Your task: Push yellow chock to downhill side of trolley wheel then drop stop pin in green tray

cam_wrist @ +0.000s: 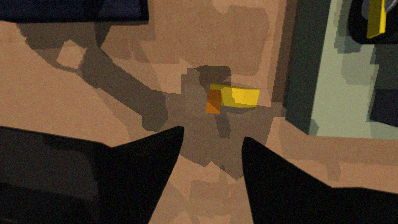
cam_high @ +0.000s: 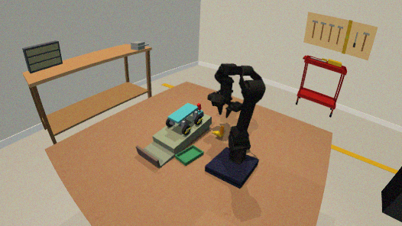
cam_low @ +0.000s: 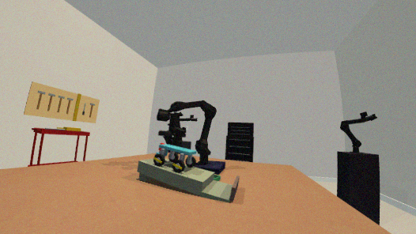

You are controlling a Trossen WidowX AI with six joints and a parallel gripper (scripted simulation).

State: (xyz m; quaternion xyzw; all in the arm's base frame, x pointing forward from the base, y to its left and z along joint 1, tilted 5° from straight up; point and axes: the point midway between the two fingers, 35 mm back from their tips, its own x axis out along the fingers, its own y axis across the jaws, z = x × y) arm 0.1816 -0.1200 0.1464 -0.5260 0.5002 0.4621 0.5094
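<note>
The yellow chock is 2 cm ahead of my gripper tip and 11 cm below it. From my gripper tip the other things lie so: ramp 14 cm ahead, 15 cm to the left, 8 cm below; then red-headed stop pin 13 cm ahead, 4 cm to the left; then trolley 14 cm ahead, 14 cm to the left, 2 cm below.
</note>
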